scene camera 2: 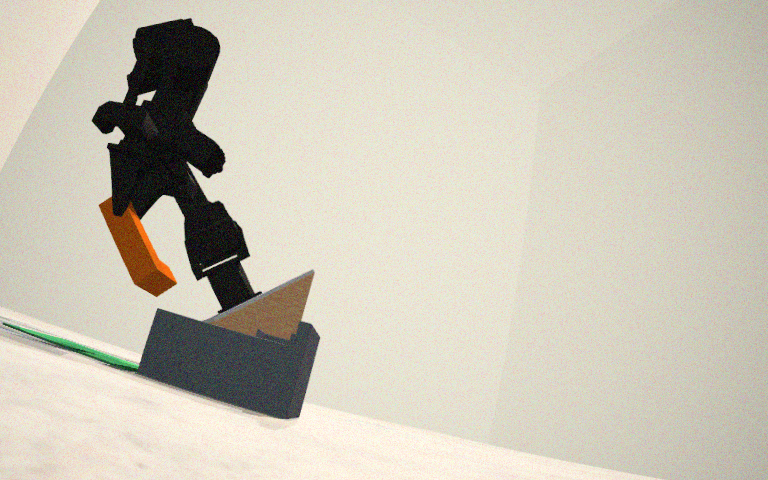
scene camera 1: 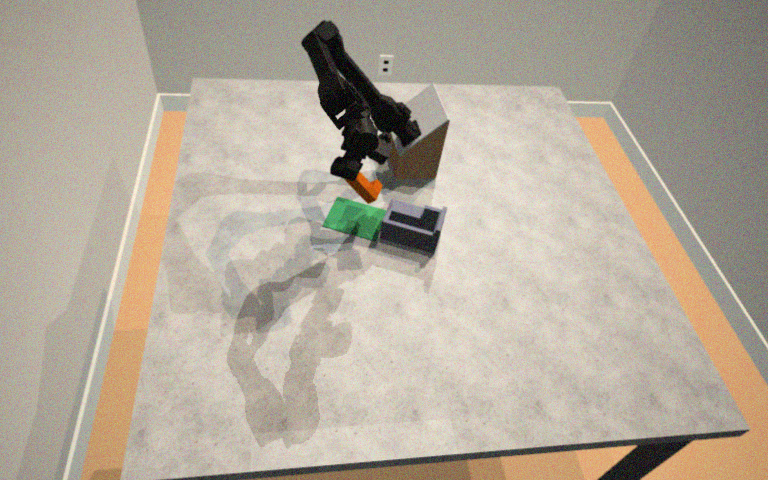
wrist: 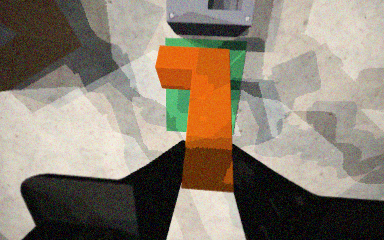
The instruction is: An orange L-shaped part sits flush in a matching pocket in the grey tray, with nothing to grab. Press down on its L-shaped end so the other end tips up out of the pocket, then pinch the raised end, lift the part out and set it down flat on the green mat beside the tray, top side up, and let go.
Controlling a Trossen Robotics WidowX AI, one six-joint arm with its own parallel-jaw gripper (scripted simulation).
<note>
My gripper [scene camera 2: 123, 221] carries an orange L-shaped part [scene camera 2: 147, 272]. Further things: a green mat [scene camera 1: 347, 216].
The orange L-shaped part is seen too in the wrist view [wrist: 208, 165]. My gripper is seen too in scene camera 1 [scene camera 1: 352, 176] and in the wrist view [wrist: 206, 147]. The green mat also shows in scene camera 2 [scene camera 2: 94, 354] and in the wrist view [wrist: 237, 48].
</note>
